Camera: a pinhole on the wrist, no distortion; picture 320 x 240 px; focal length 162.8 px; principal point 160.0 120.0 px. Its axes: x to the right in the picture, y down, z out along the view. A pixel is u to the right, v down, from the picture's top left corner.
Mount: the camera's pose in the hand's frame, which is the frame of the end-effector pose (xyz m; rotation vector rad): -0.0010 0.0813 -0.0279 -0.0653 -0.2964 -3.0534
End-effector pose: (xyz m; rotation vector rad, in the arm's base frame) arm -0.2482 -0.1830 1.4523 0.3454 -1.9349 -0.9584
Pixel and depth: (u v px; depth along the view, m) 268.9 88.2 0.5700
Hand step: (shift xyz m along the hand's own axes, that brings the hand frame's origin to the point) -0.3694 0.2744 0.5286
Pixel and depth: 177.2 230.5 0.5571
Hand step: -0.0110 -0.1850 0.5932
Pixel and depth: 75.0 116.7 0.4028
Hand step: 0.2221 0.1817 0.3551
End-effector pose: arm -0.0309 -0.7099 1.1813 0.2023 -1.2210 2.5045
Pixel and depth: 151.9 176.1 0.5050
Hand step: 0.0552 0.0105 0.4991
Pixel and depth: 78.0 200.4 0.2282
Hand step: 0.1302 0.0231 0.2116
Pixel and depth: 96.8 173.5 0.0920
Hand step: 0.0402 0.0720 0.0663
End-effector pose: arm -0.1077 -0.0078 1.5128 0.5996 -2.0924 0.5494
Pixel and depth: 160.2 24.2 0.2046
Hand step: -0.0033 0.2387 0.1498
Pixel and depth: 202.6 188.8 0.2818
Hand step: -0.0554 0.0142 0.2747
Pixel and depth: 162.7 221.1 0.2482
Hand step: 0.0155 -0.0218 0.2450
